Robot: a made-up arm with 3 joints. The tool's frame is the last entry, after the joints. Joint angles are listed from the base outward. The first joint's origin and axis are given. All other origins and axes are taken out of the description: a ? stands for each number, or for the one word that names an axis. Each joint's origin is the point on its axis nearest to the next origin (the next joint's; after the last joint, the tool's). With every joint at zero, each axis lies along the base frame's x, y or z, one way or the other. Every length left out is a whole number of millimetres.
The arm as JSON. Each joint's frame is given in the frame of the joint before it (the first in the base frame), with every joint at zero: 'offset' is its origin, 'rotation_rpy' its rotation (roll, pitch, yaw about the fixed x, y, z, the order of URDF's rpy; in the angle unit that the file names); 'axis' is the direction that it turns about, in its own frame. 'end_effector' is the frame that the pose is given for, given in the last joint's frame.
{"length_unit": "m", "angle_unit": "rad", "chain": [
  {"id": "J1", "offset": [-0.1, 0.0, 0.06], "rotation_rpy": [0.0, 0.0, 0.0], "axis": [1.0, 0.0, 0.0]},
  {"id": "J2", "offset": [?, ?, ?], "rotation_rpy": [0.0, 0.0, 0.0], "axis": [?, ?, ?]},
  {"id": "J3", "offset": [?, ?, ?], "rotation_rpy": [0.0, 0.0, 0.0], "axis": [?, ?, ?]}
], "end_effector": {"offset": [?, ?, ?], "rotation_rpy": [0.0, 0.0, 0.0]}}
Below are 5 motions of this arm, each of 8 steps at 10 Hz.
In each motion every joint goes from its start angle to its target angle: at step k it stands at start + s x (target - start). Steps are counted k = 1, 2, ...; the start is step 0. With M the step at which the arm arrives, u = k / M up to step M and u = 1 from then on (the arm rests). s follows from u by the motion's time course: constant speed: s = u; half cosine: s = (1 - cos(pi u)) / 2; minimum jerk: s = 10 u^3 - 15 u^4 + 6 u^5.
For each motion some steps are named. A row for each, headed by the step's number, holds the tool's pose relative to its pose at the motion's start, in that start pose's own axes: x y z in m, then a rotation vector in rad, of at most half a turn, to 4 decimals.
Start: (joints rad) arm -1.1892 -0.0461 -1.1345
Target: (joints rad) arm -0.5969 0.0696 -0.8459
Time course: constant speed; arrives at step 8
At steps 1, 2, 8:
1: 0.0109 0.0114 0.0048 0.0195 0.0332 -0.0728
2: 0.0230 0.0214 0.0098 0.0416 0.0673 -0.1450
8: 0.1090 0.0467 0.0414 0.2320 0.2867 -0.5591

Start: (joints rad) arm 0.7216 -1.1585 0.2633
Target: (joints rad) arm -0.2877 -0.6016 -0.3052
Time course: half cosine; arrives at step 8
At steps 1, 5, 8:
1: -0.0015 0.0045 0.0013 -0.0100 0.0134 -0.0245
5: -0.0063 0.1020 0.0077 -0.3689 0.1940 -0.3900
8: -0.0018 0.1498 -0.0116 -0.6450 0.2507 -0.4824

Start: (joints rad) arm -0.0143 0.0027 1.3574
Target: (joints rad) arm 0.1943 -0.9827 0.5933
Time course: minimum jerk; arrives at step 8
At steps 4, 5, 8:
4: -0.0594 -0.0215 -0.0362 -0.4151 -0.3993 0.2897
5: -0.0743 -0.0503 -0.0504 -0.5690 -0.5825 0.4704
8: -0.0775 -0.0968 -0.0578 -0.7263 -0.7998 0.7305

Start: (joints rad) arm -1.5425 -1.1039 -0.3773
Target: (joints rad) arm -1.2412 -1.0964 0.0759
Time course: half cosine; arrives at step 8
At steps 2, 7, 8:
2: 0.0076 -0.0002 -0.0004 0.0183 0.0270 -0.0077
7: 0.0525 -0.0052 -0.0026 0.1284 0.1770 -0.0279
8: 0.0546 -0.0056 -0.0027 0.1337 0.1840 -0.0278

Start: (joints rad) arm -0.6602 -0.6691 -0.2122
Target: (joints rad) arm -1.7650 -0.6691 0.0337
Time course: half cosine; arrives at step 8
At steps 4, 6, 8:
4: 0.0458 0.0276 0.0234 -0.4302 0.4637 0.0653
6: 0.0779 0.0523 0.0154 -0.7444 0.7850 0.0802
8: 0.0892 0.0614 0.0063 -0.8778 0.9152 0.0785

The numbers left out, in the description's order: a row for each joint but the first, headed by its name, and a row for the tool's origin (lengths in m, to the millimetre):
J2: xyz 0.0 0.08 -0.1, axis 0.0 0.0 -1.0
J3: xyz -0.12 0.0 0.0, axis 0.0 1.0 0.0
tool: xyz -0.08 0.0 0.16

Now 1 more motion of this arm.
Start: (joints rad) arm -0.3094 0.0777 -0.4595
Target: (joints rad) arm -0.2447 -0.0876 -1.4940
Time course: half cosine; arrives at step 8
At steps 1, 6, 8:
1: -0.0061 -0.0017 -0.0031 0.0051 -0.0392 0.0045
6: -0.0907 -0.0336 -0.1180 0.1497 -0.8809 0.0457
8: -0.0939 -0.0363 -0.1449 0.1811 -1.0320 0.0406

